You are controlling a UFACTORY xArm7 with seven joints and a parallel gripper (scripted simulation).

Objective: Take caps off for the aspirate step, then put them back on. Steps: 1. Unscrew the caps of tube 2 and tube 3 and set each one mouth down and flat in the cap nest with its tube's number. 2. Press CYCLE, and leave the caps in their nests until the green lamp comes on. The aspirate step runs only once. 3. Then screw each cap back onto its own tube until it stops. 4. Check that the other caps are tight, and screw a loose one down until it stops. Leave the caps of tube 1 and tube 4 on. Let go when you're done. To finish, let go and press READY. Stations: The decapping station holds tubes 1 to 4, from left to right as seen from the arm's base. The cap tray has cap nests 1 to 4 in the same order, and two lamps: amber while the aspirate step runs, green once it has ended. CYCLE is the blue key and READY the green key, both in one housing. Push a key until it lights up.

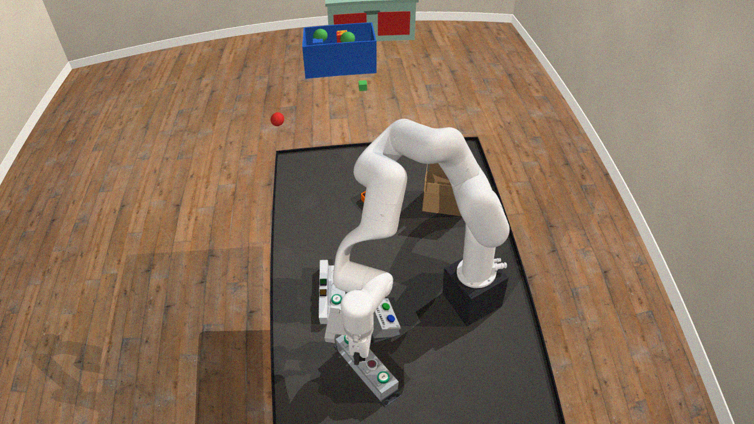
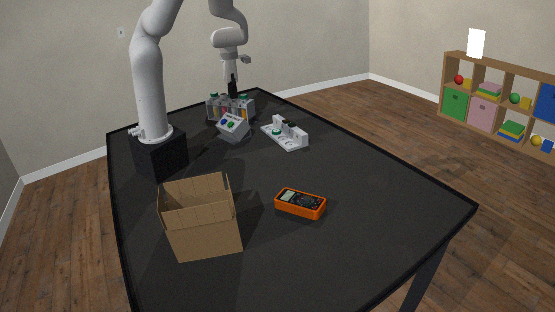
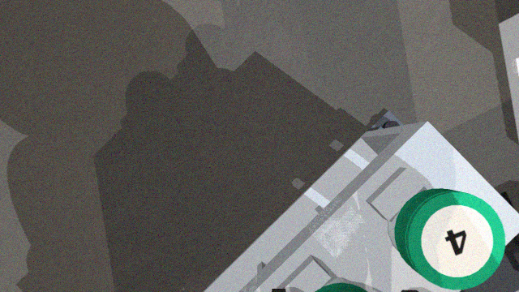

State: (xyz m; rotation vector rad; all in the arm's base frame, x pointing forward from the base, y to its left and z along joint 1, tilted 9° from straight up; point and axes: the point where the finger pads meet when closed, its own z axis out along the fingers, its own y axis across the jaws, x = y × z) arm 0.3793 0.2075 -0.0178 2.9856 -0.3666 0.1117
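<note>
Now: the cap 4 cm to the right of my hand, 3 cm ahead of it and 1 cm below it. The rest, counted from my hand: blue key: 12 cm to the right, 10 cm behind, 6 cm below; then green key: 17 cm to the right, 9 cm behind, 6 cm below; then key housing: 15 cm to the right, 8 cm below, 8 cm behind.
</note>
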